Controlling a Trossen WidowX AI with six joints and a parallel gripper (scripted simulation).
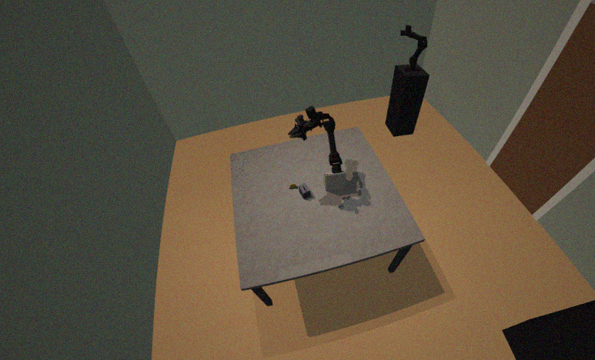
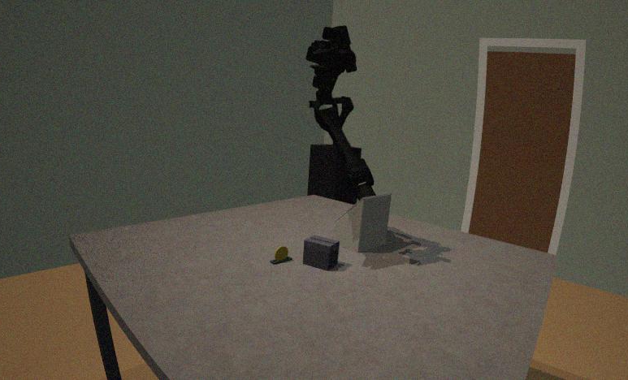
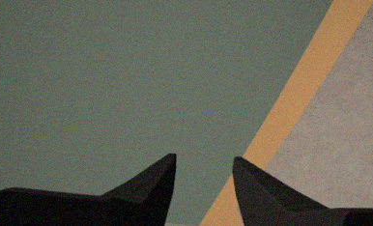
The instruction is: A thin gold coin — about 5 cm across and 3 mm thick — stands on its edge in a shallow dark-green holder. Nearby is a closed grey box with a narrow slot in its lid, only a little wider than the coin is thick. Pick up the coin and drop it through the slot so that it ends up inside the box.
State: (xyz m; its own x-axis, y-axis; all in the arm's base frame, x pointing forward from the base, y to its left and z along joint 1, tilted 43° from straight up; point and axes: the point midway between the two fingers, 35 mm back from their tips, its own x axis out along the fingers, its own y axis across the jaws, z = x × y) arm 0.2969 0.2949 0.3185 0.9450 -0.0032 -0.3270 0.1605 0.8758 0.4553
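Right now the gold coin is 30 mm ahead of my gripper tip, 50 mm to the right of it and 560 mm below it.
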